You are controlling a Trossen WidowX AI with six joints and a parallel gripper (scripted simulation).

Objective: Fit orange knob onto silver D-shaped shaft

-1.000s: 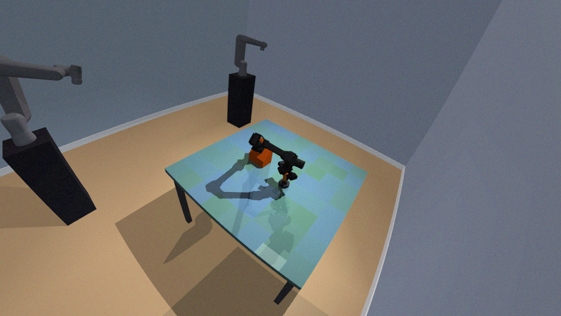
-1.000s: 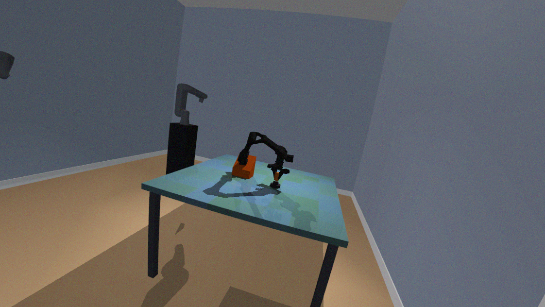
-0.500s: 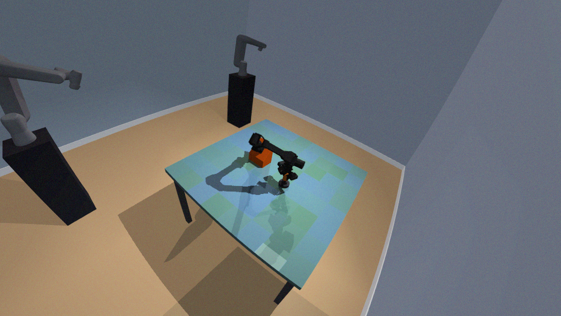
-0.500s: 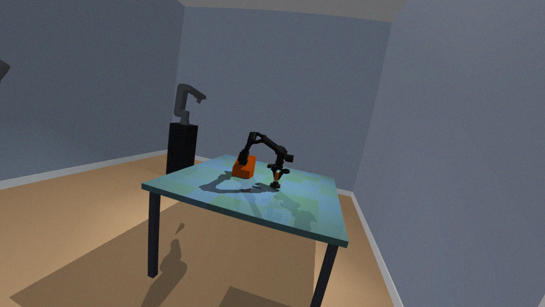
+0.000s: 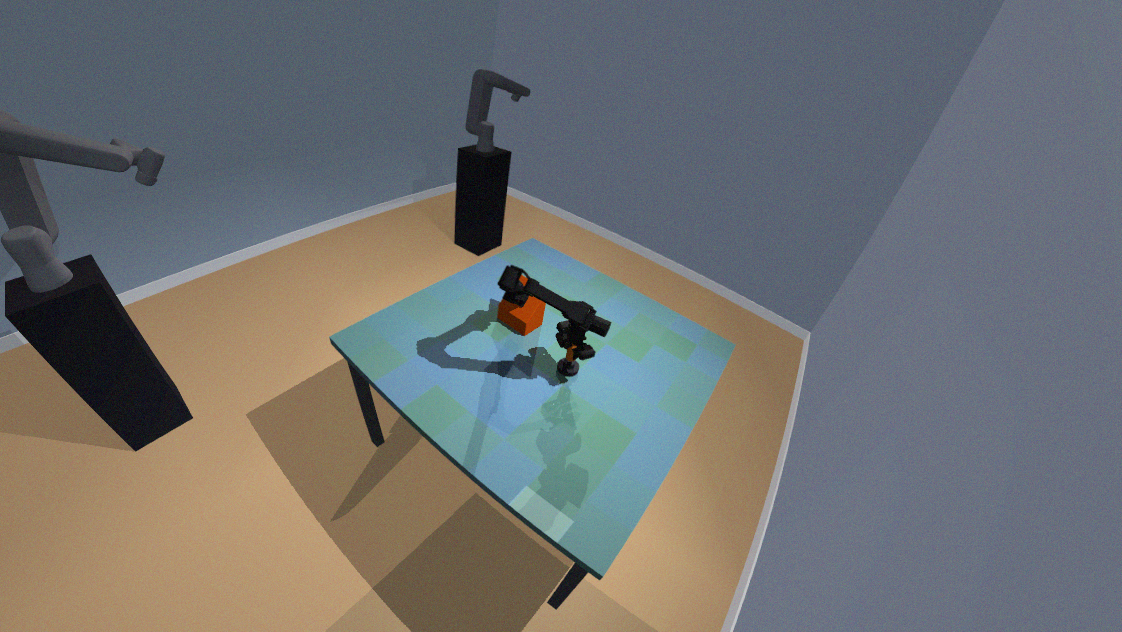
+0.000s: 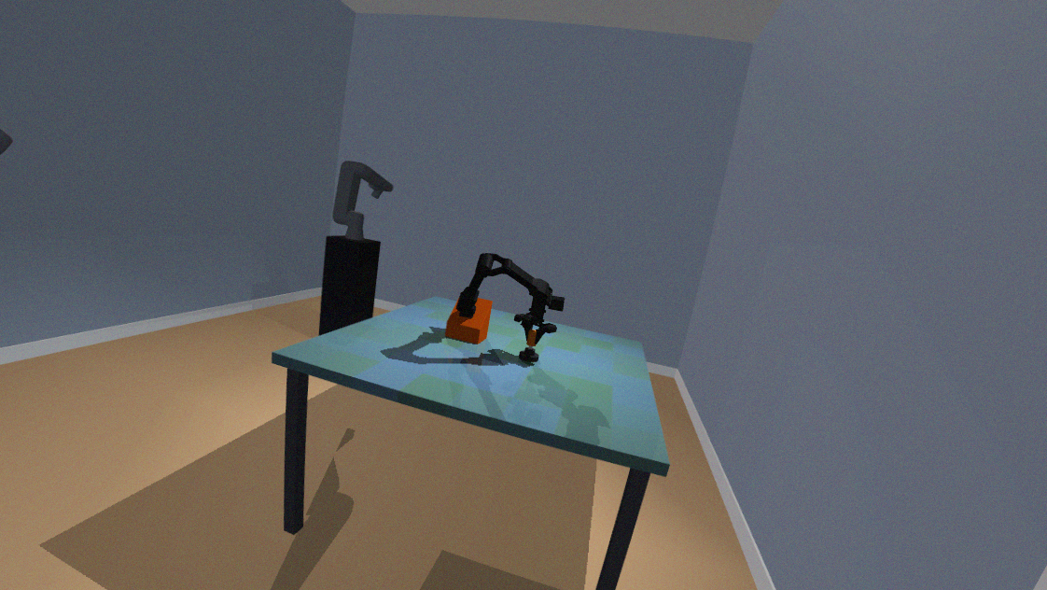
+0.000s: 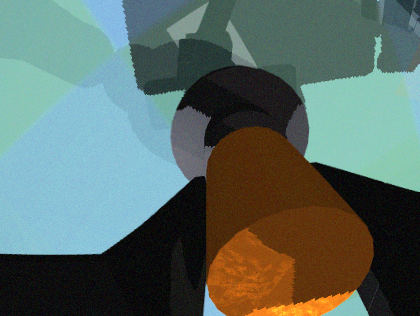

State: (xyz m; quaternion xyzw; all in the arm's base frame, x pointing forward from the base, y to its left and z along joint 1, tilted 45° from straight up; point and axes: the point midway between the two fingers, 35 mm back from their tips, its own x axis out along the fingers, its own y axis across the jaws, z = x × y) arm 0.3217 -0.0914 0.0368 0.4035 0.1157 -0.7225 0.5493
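Now: the pedestal 40 mm below my gripper tip. From my gripper tip the other things lie so: orange knob 30 mm above.
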